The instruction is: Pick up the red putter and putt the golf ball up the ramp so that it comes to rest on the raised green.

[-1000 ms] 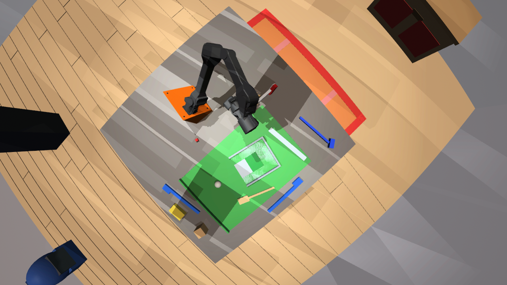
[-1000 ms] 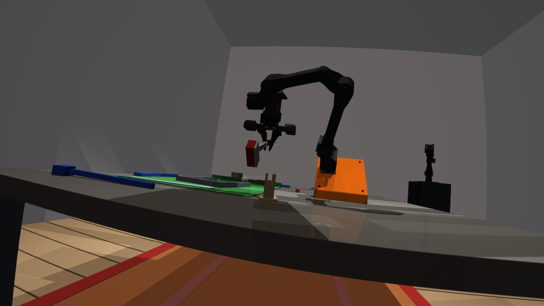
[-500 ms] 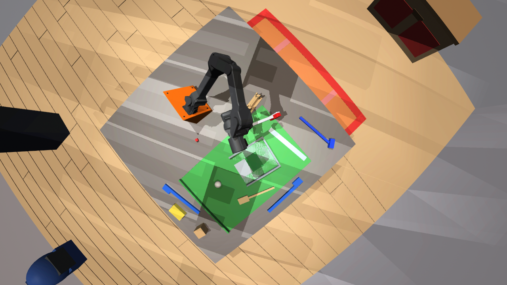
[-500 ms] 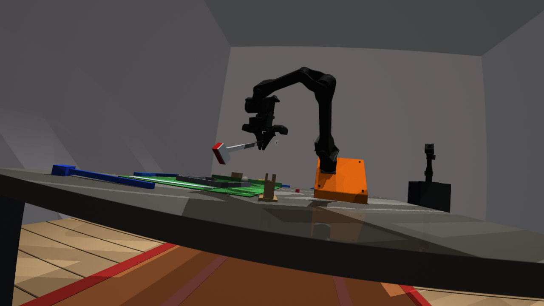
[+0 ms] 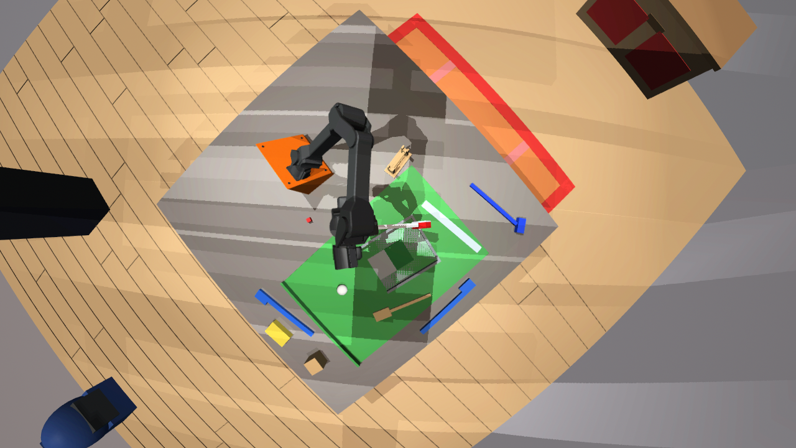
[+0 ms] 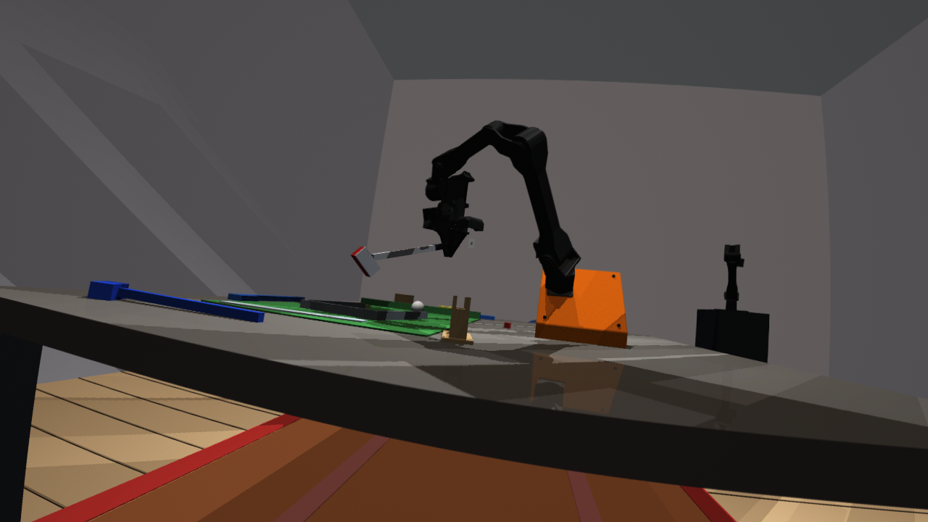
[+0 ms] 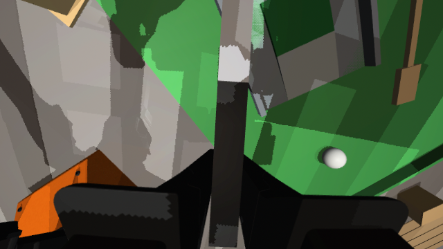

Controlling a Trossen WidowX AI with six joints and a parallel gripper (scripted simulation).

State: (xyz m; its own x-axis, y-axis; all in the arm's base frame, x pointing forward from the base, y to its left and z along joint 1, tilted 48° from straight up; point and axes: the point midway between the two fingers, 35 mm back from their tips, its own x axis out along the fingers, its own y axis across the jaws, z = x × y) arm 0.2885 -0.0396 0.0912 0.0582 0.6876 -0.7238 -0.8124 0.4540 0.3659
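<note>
The small red cube lies 17 cm below my gripper tip, 16 cm behind it and 15 cm to the right of it. The rest, counted from my gripper tip: white golf ball 22 cm to the right, 15 cm below, 15 cm ahead; then red putter 10 cm to the left, 7 cm ahead, 1 cm below; then wooden stand 28 cm to the left, 14 cm below, 11 cm behind.
</note>
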